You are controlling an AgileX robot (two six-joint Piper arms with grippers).
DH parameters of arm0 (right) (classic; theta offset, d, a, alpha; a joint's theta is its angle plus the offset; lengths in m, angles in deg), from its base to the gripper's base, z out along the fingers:
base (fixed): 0 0 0 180
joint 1: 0 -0.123 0 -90
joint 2: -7.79 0 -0.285 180
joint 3: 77.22 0 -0.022 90
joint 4: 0 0.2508 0 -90
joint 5: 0 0 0.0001 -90
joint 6: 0 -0.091 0 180
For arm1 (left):
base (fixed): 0 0 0 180
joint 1: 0 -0.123 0 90
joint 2: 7.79 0 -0.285 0
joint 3: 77.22 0 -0.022 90
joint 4: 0 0.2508 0 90
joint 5: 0 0 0.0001 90
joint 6: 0 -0.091 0 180
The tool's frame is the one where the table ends.
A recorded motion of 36 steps. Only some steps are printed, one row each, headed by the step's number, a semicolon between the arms.
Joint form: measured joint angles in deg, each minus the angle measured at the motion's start. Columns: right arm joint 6, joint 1, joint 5, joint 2, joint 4, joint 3; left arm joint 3, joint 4, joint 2, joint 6, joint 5, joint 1.
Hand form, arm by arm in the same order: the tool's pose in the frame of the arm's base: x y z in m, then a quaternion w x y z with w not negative. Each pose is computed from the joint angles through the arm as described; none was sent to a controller.
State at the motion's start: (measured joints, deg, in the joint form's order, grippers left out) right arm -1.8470 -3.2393 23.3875 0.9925 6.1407 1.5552; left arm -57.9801 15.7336 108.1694 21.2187 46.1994 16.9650
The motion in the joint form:
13: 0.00 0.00 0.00 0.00 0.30 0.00; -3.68 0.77 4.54 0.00 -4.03 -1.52
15: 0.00 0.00 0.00 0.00 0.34 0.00; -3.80 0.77 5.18 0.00 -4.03 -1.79
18: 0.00 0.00 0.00 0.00 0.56 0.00; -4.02 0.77 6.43 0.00 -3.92 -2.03
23: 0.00 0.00 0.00 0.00 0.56 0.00; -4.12 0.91 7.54 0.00 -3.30 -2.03
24: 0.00 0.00 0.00 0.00 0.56 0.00; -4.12 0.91 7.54 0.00 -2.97 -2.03
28: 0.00 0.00 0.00 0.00 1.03 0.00; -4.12 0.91 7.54 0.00 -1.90 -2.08
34: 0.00 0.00 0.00 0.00 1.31 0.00; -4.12 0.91 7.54 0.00 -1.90 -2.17
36: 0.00 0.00 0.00 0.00 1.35 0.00; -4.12 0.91 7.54 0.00 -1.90 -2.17
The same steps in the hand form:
13: 0.0511 0.0070 0.1686 0.57736 0.01914 0.81292 0.07380; 0.4036 -0.1295 0.1952 0.64204 0.10690 0.72944 -0.21039
15: 0.0511 0.0070 0.1686 0.57734 0.01932 0.81291 0.07409; 0.4053 -0.1279 0.1911 0.63921 0.10503 0.73275 -0.20847
18: 0.0510 0.0071 0.1686 0.57720 0.02031 0.81283 0.07573; 0.4078 -0.1268 0.1830 0.63364 0.10321 0.73833 -0.20667
23: 0.0510 0.0071 0.1686 0.57720 0.02031 0.81283 0.07573; 0.4092 -0.1275 0.1761 0.63052 0.10429 0.74053 -0.20782
24: 0.0510 0.0071 0.1686 0.57720 0.02031 0.81283 0.07573; 0.4092 -0.1276 0.1766 0.63239 0.10439 0.73862 -0.20887
28: 0.0510 0.0074 0.1686 0.57690 0.02242 0.81265 0.07923; 0.4093 -0.1276 0.1783 0.63854 0.10438 0.73242 -0.21199
34: 0.0510 0.0076 0.1687 0.57672 0.02368 0.81254 0.08131; 0.4095 -0.1270 0.1783 0.63870 0.10381 0.73250 -0.21149
36: 0.0510 0.0076 0.1687 0.57669 0.02386 0.81253 0.08161; 0.4095 -0.1270 0.1783 0.63870 0.10381 0.73250 -0.21149

